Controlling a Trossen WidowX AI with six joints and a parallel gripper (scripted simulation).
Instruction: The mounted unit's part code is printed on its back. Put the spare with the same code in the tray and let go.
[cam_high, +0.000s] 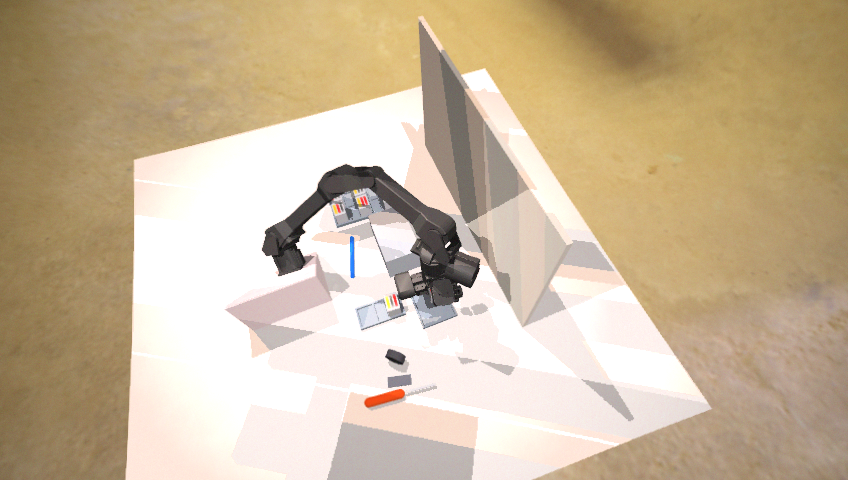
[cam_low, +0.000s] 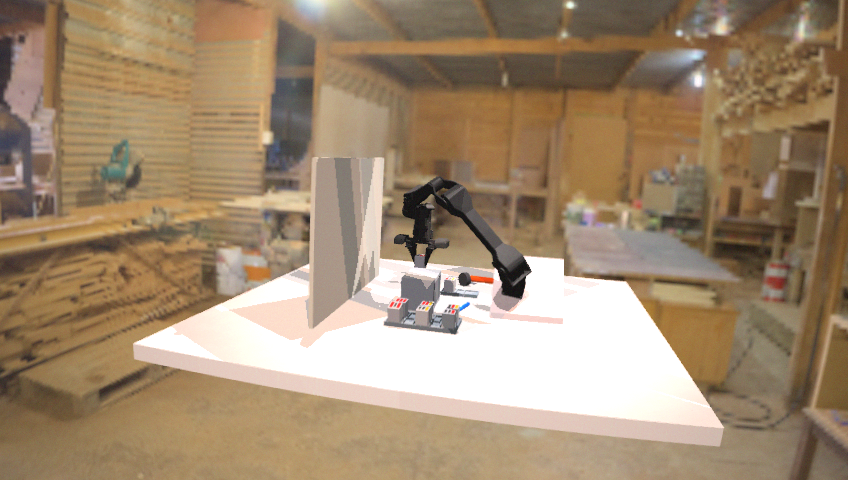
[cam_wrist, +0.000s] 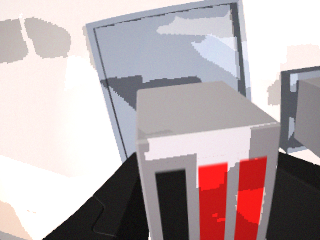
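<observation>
My gripper tip is now 10 mm past the dark grey tray and 80 mm above it. Round my gripper tip: black puck: 140 mm behind, 120 mm to the right, 60 mm below; then white block: 60 mm behind, 200 mm to the left, 30 mm below; then grey base: 150 mm behind, 10 mm to the left, 80 mm below.
</observation>
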